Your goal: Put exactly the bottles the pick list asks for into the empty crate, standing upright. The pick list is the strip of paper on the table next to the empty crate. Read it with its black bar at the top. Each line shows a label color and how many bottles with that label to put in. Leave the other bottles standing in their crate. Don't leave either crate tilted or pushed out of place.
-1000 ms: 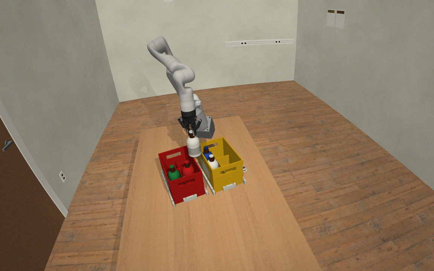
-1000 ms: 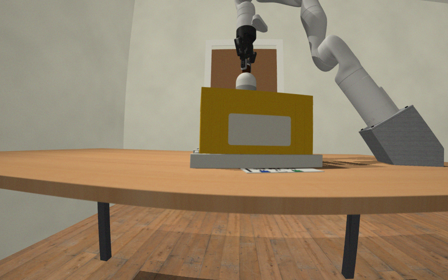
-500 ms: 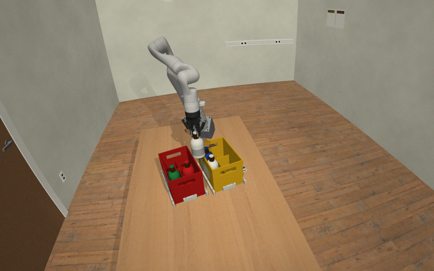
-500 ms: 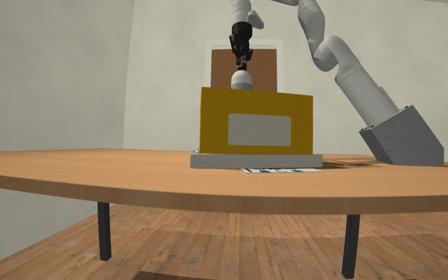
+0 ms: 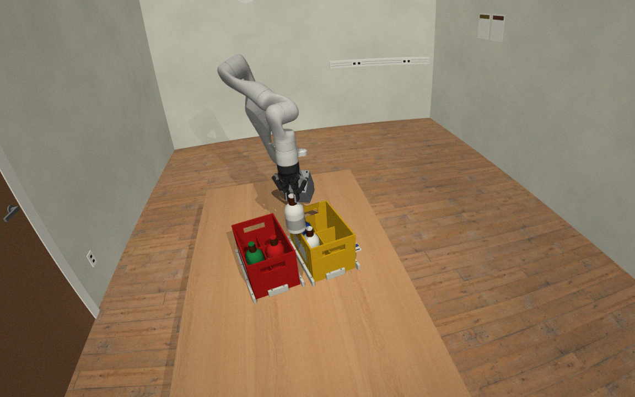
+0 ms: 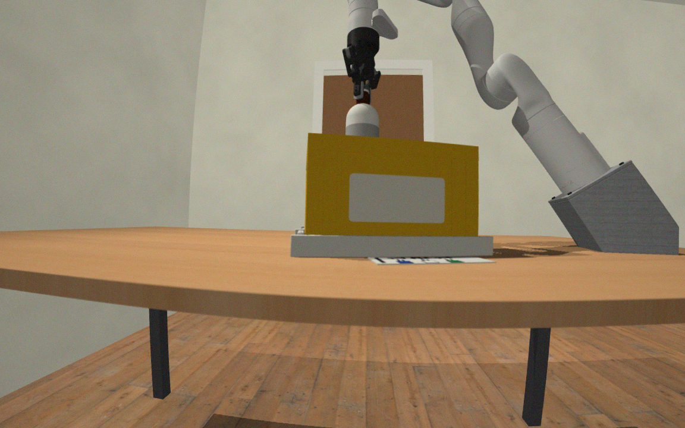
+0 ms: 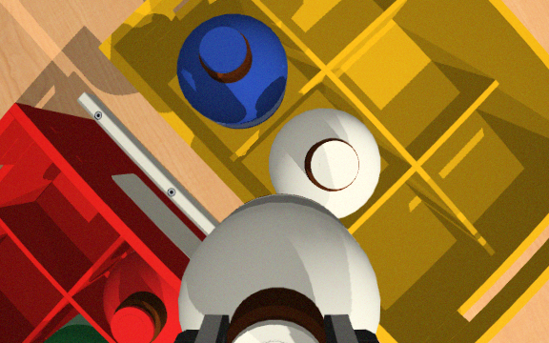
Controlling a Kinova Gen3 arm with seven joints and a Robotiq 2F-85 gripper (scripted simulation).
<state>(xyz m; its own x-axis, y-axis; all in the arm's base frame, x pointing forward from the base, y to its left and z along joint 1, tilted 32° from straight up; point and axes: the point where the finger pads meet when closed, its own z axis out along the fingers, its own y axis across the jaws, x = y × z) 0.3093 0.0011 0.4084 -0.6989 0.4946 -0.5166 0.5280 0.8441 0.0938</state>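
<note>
Right now my hand is 3 cm past the yellow crate, 10 cm to the right of it and 25 cm above it. The rest, counted from my hand: red bottle (2 cm behind, 9 cm to the right, 25 cm below); then red crate (1 cm behind, 14 cm to the right, 25 cm below); then blue bottle (11 cm behind, 5 cm to the left, 25 cm below).
</note>
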